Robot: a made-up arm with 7 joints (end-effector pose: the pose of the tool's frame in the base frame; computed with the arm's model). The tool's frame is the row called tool. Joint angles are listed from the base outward.
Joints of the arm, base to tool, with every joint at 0 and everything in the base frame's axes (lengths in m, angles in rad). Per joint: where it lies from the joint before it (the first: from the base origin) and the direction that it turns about. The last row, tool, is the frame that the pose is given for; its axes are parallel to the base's.
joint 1: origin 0 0 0.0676 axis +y
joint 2: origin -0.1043 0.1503 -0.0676 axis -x
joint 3: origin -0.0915 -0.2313 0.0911 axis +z
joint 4: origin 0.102 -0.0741 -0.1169 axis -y
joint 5: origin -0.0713 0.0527 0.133 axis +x
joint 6: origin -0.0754 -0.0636 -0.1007 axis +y
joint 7: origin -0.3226 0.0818 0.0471 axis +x
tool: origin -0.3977 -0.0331 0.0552
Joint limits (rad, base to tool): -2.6..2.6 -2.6..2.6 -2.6..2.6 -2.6..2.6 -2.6..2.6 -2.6..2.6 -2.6..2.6
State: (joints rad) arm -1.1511 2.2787 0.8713 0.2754 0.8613 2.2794 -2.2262
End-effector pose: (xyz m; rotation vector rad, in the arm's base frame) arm 0.3410 0.6610 0.1623 -1.0616 2.3897 1.2141
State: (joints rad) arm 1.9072 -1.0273 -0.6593 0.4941 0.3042 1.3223 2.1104
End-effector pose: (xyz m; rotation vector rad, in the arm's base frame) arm 0.3261 -0.2583 0.7351 -0.6585 0.1533 2.4603
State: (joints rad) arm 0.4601 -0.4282 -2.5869 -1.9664 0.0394 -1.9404 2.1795
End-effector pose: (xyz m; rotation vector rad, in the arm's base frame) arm 0.2508 0.1509 -0.0041 0.2767 -1.9405 -1.8430
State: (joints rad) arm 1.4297 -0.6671 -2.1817 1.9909 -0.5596 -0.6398 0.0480
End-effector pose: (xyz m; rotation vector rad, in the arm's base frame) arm -1.0456 0.0794 0.7154 -2.3741 0.2208 0.8206
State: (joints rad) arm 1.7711 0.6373 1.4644 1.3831 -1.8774 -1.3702 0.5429
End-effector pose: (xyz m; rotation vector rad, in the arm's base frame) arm -0.0187 -0.5786 -0.4641 0.7467 -0.9669 1.2471
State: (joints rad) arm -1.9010 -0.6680 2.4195 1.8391 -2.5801 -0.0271 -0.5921
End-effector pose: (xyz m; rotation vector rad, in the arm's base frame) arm 0.8714 0.6595 0.0252 1.1765 -2.6323 -0.7380
